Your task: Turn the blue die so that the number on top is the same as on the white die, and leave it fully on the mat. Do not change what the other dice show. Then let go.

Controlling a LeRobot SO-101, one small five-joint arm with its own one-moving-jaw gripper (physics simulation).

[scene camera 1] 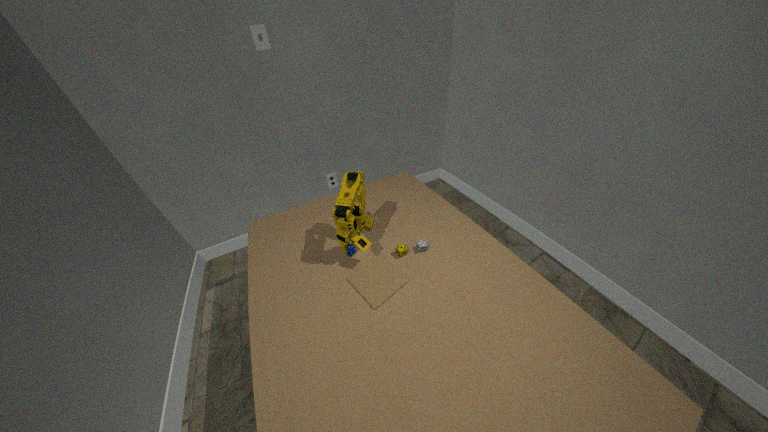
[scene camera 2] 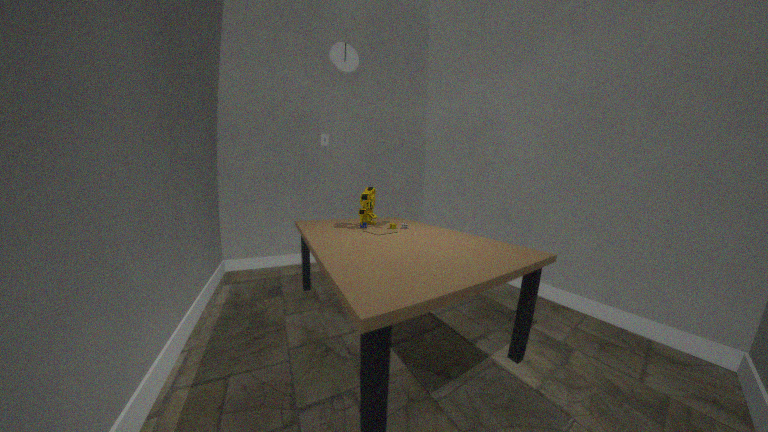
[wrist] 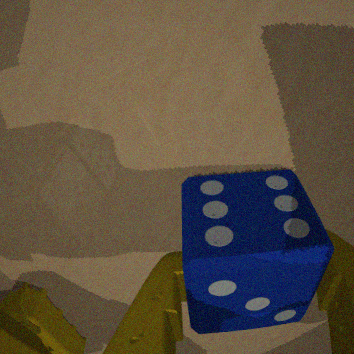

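Seen in the pictures: hand, tool point: (scene camera 1: pixel 352 246) (scene camera 2: pixel 365 223) (wrist: pixel 186 269); arm's base, link origin: (scene camera 1: pixel 362 228) (scene camera 2: pixel 369 224).
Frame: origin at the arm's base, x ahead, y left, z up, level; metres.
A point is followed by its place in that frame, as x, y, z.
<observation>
The blue die (scene camera 1: pixel 351 250) {0.108, -0.082, 0.027} (scene camera 2: pixel 363 225) {0.109, -0.091, 0.015} (wrist: pixel 255 250) {0.104, -0.076, 0.028} is between the two jaws of my gripper (scene camera 1: pixel 349 248) {0.086, -0.070, 0.020} (wrist: pixel 253 248), which press on its two sides. In the wrist view a face with six pips is at the upper side and a face with three pips is below it. I cannot tell whether the die touches the table. The mat (scene camera 1: pixel 375 292) {0.274, -0.075, 0.004} is nearly the table's colour, and its near edges show in front of the arm. The white die (scene camera 1: pixel 422 245) {0.212, 0.133, 0.030} (scene camera 2: pixel 404 226) {0.215, 0.129, 0.015} stands to the right; its top number is too small to read surely.
A yellow die (scene camera 1: pixel 401 249) {0.190, 0.064, 0.030} (scene camera 2: pixel 392 226) {0.195, 0.056, 0.016} stands between the gripper and the white die, close to the white die. The wooden table (scene camera 1: pixel 429 333) {0.447, -0.007, 0.000} (scene camera 2: pixel 418 257) {0.681, -0.132, 0.000} reaches far toward the cameras. The yellow arm (scene camera 1: pixel 349 196) {0.067, -0.041, 0.208} (scene camera 2: pixel 368 198) {0.118, -0.067, 0.175} stands near its back edge and casts dark shadows.
</observation>
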